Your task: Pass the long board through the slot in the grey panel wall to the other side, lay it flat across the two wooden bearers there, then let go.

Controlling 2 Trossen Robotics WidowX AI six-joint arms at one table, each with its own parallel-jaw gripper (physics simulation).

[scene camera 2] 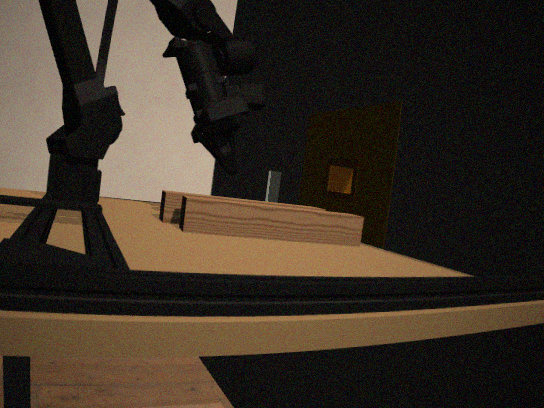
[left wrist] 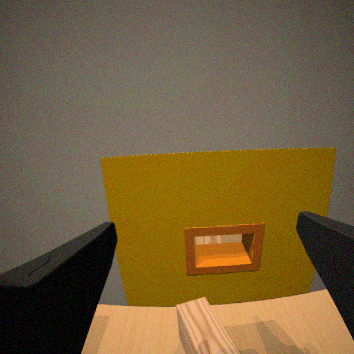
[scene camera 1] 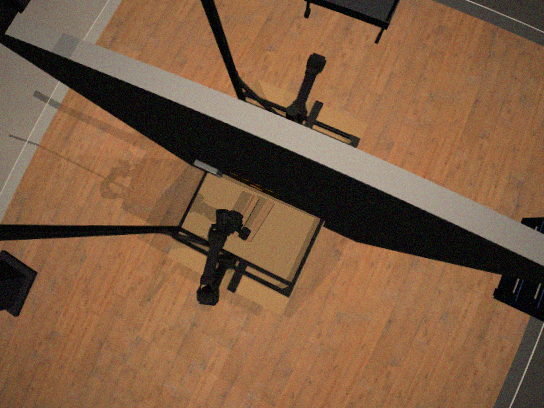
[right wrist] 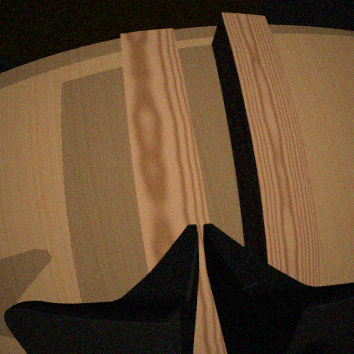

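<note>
The grey panel wall [scene camera 1: 200,95] [left wrist: 200,75] has an orange-rimmed slot [left wrist: 190,252] [scene camera 2: 341,180] in a yellow patch. What looks like the long board [left wrist: 202,325] lies with one end towards the slot on the left arm's side; its rest is cut off. My left gripper [left wrist: 208,227] is open and empty, facing the wall. On the other side the two wooden bearers lie side by side: one [right wrist: 160,125] [scene camera 2: 172,202] [scene camera 1: 246,202], and one [right wrist: 280,160] [scene camera 2: 270,220] [scene camera 1: 260,220] nearer scene camera 2. My right gripper [right wrist: 199,232] [scene camera 2: 228,167] is shut and empty, above them.
The wooden table top [scene camera 2: 300,260] [scene camera 1: 295,235] ends at the wall. A small light grey bar [scene camera 2: 273,186] [scene camera 1: 207,168] stands by the wall at the table's corner. A dark rail [scene camera 2: 300,290] runs along the near edge in scene camera 2.
</note>
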